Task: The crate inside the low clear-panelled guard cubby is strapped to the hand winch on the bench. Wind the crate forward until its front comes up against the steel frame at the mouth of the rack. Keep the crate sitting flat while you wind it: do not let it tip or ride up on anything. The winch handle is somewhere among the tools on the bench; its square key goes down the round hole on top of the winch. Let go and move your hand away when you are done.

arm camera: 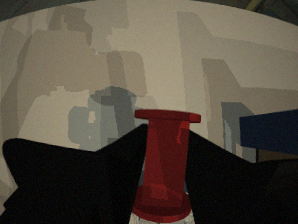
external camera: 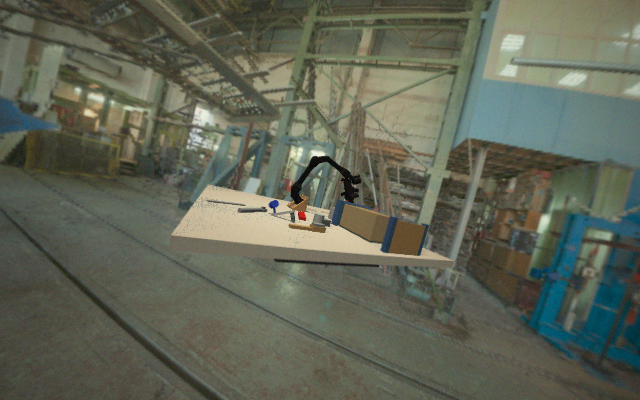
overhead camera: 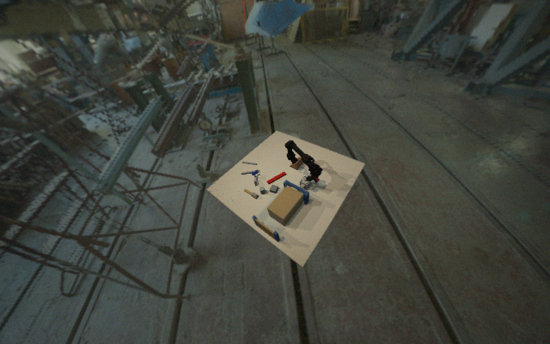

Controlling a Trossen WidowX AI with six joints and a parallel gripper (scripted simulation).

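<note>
My gripper tip is 5 cm to the left of the winch handle and 3 cm above it. Round my gripper tip: red knob: 2 cm to the right; blue steel frame: 17 cm ahead, 12 cm to the right, 3 cm below; grey winch: 12 cm to the right, 10 cm below.
</note>
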